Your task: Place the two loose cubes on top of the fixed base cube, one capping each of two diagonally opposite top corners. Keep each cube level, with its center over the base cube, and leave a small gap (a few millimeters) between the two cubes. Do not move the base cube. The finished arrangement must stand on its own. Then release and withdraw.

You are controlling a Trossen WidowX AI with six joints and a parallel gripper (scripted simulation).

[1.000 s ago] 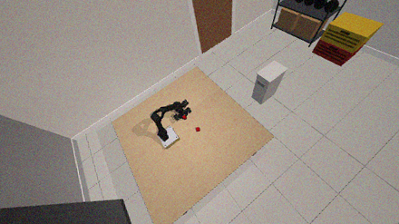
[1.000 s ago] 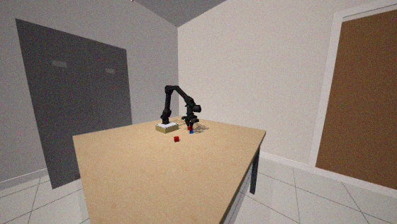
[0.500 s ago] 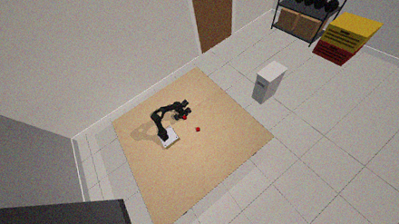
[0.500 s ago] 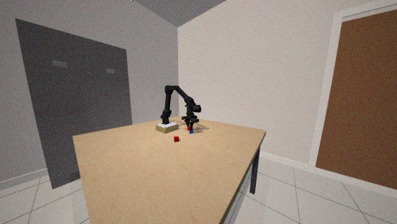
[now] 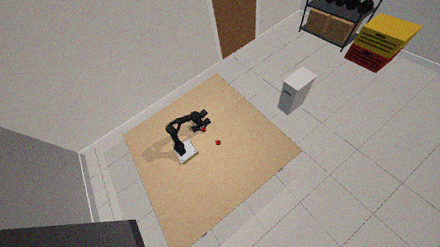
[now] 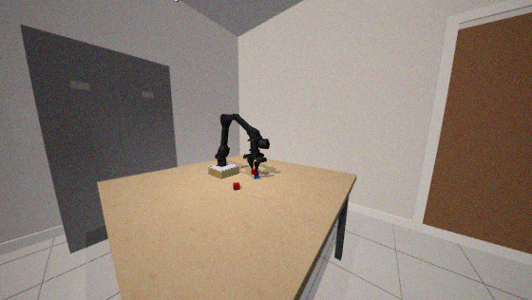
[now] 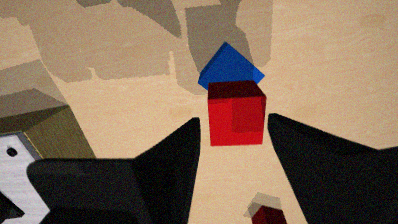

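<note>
Now: the blue base cube 10 mm ahead of my gripper tip, 20 mm to the left of it and 50 mm below it. Also, from my gripper tip: red cube (200 mm to the right, 50 mm below).
</note>
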